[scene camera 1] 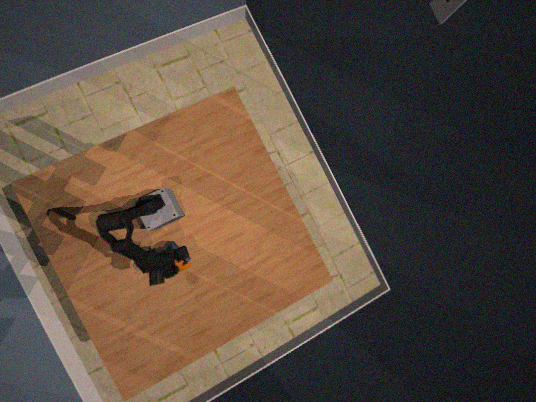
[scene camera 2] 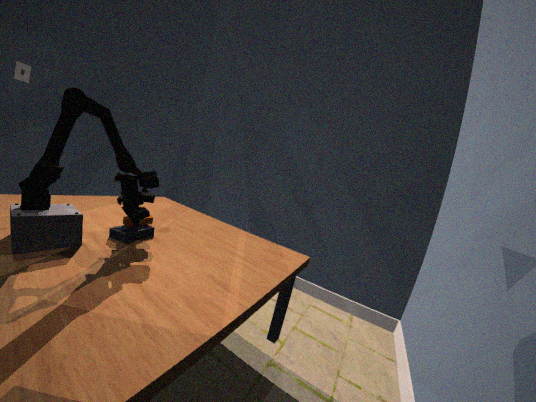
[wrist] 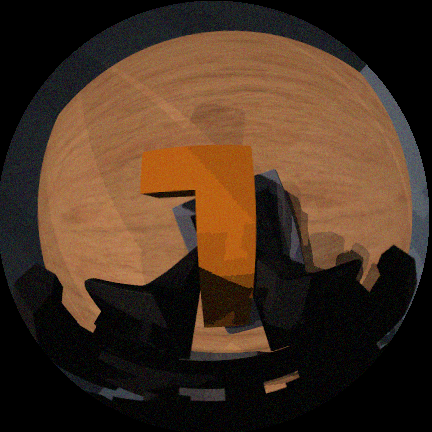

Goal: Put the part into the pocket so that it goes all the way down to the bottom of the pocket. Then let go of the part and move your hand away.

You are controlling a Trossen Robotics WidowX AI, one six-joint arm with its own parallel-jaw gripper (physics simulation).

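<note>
The orange L-shaped part is between the fingers of my gripper, which is shut on its long leg. The short leg points left in the wrist view. The dark grey pocket block is on the table under the part. In scene camera 2 the part shows at or just above the block's top; a small gap cannot be told. In the wrist view the block's edges run at a slant to the part. The part and fingers hide most of the pocket.
The arm's grey base box stands on the wooden table, beside the pocket block. The arm arches from the box over to the block. Shadows of the arm lie on the table.
</note>
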